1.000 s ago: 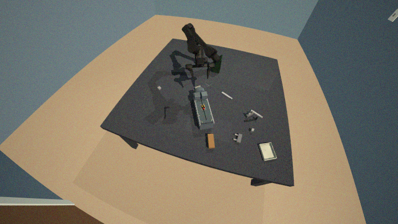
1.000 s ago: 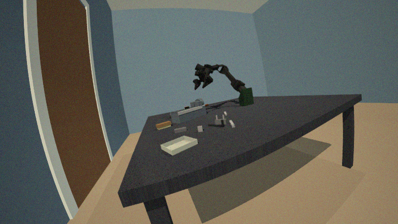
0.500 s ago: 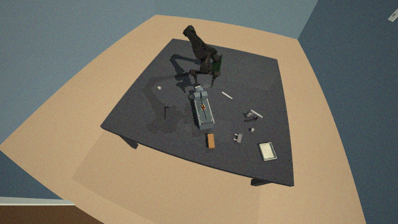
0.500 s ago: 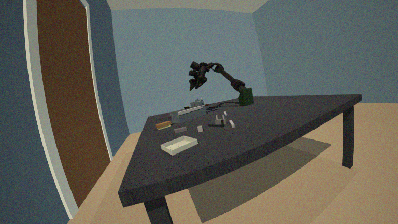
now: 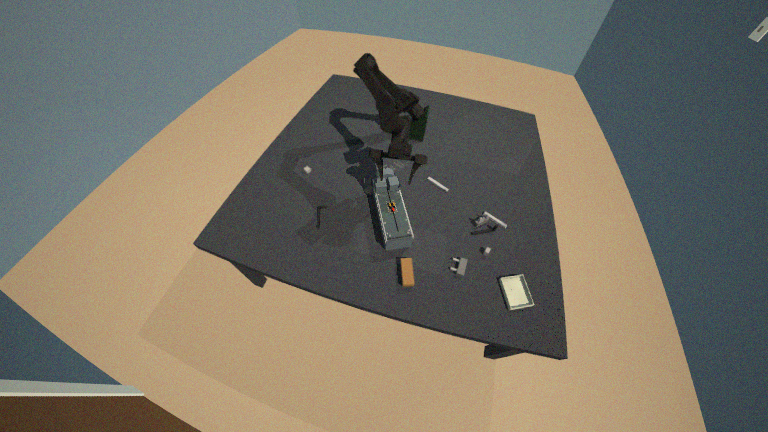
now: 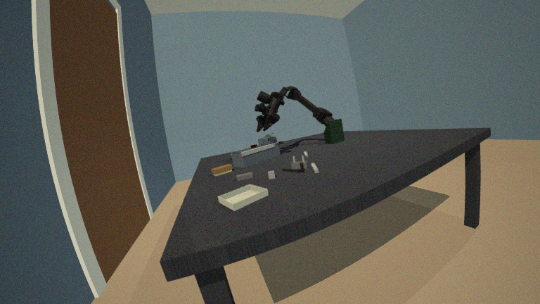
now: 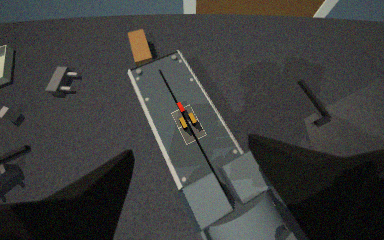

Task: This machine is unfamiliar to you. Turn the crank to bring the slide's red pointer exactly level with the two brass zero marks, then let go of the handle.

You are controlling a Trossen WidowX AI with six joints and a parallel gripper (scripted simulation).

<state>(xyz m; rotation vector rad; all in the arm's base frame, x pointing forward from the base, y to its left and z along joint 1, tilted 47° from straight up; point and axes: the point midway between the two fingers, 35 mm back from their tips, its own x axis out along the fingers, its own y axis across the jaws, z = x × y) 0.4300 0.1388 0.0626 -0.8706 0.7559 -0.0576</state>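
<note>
Right now my gripper tip is 10 cm past the crank, 8 cm to the left of it and 8 cm above it. Round my gripper tip: orange crank handle 11 cm behind, 9 cm below, 8 cm to the right; then red pointer 7 cm below, 6 cm ahead, 2 cm to the left; then orange block 22 cm ahead, 14 cm to the left, 14 cm below.
</note>
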